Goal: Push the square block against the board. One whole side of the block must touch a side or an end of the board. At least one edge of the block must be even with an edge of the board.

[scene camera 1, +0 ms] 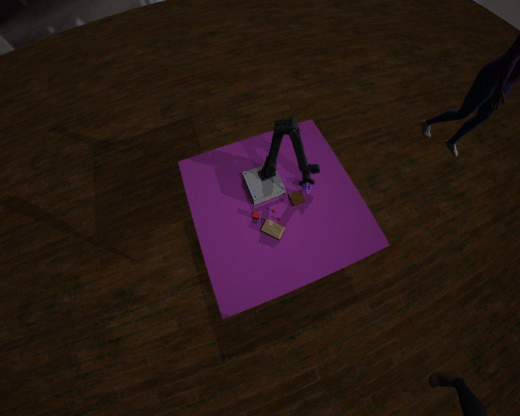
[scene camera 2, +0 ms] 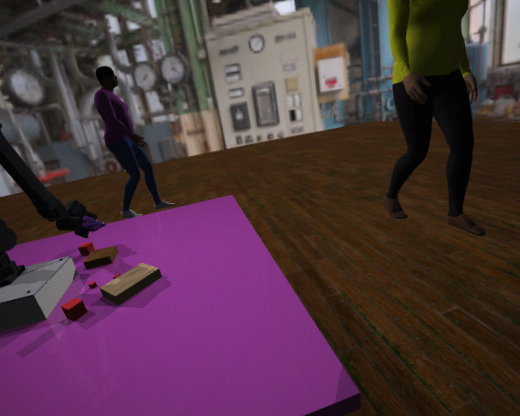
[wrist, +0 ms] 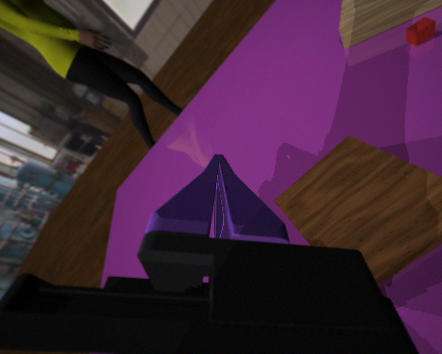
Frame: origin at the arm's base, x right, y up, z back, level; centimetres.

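Seen in the pictures: gripper, between the fingertips: (scene camera 1: 307, 194) (scene camera 2: 105, 224) (wrist: 217, 161); arm's base, origin of its link: (scene camera 1: 266, 173) (scene camera 2: 5, 279).
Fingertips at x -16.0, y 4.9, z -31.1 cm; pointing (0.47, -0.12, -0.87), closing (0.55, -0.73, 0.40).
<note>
Pixels of each thing's top centre, then the offset from my fingertips to it.
- square block, centre of its top: (wrist: 349, 200) (scene camera 2: 100, 253) (scene camera 1: 296, 197) dz +4.5, dx +4.4, dy -9.5 cm
- board, centre of its top: (scene camera 2: 129, 277) (scene camera 1: 273, 228) dz -8.5, dx +32.4, dy -9.5 cm
The square block (scene camera 1: 296, 198) (scene camera 2: 101, 257) (wrist: 365, 205) is dark brown wood and lies flat on the purple surface, beside the robot's base. The board (scene camera 1: 273, 229) (scene camera 2: 131, 283) (wrist: 380, 20) is a longer, pale wooden slab lying flat. The two are apart, with a gap of purple surface between them. My gripper (scene camera 1: 308, 190) (scene camera 2: 103, 224) (wrist: 217, 161) has purple fingers, is shut and holds nothing. Its tips are above the surface, close beside the block on the side away from the board. In the wrist view part of the block is hidden behind the gripper body.
The robot's grey base (scene camera 1: 260, 189) (scene camera 2: 37, 287) stands beside the block. A red cube (scene camera 1: 255, 215) (scene camera 2: 74, 309) lies near the base and another red cube (scene camera 2: 86, 248) behind the block. Small red pieces (scene camera 1: 273, 210) (scene camera 2: 92, 284) lie between block and board.
</note>
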